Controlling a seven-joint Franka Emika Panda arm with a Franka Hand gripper.
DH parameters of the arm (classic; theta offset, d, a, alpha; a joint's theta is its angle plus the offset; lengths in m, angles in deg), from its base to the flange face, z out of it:
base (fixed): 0 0 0 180
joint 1: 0 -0.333 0 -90
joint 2: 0 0 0 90
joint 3: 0 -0.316 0.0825 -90
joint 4: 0 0 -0.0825 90
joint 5: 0 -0.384 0 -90
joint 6: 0 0 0.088 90
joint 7: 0 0.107 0 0
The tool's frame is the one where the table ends.
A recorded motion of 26 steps. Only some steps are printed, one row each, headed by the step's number.
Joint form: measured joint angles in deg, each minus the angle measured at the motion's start. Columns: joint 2, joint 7, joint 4, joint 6, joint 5, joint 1, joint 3.
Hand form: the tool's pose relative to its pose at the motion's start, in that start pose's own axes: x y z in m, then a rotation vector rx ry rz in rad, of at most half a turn. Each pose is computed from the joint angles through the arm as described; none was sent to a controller.
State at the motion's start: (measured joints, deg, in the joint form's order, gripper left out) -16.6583 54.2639 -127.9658 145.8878 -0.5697 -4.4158 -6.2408
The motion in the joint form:
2: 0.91 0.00 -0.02 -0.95 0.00 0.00 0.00
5: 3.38 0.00 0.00 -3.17 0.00 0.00 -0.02
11: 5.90 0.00 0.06 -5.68 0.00 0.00 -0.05
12: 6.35 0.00 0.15 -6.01 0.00 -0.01 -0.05
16: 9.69 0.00 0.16 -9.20 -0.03 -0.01 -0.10
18: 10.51 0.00 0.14 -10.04 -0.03 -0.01 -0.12
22: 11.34 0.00 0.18 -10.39 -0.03 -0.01 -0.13
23: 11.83 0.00 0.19 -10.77 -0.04 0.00 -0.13
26: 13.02 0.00 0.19 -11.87 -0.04 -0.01 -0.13
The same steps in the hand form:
2: -0.0003 0.0002 -0.0071 -0.0018 0.0006 -0.0006
5: -0.0011 0.0000 -0.0272 -0.0005 0.0065 -0.0025
11: -0.0027 0.0006 -0.0476 -0.0022 0.0105 -0.0044
12: -0.0027 0.0002 -0.0520 0.0003 0.0132 -0.0048
16: -0.0060 0.0024 -0.0786 -0.0008 0.0190 -0.0068
18: -0.0071 0.0032 -0.0848 -0.0023 0.0197 -0.0075
22: -0.0075 0.0032 -0.0924 0.0042 0.0261 -0.0081
23: -0.0079 0.0036 -0.0964 0.0054 0.0279 -0.0080
26: -0.0095 0.0049 -0.1058 0.0053 0.0305 -0.0086

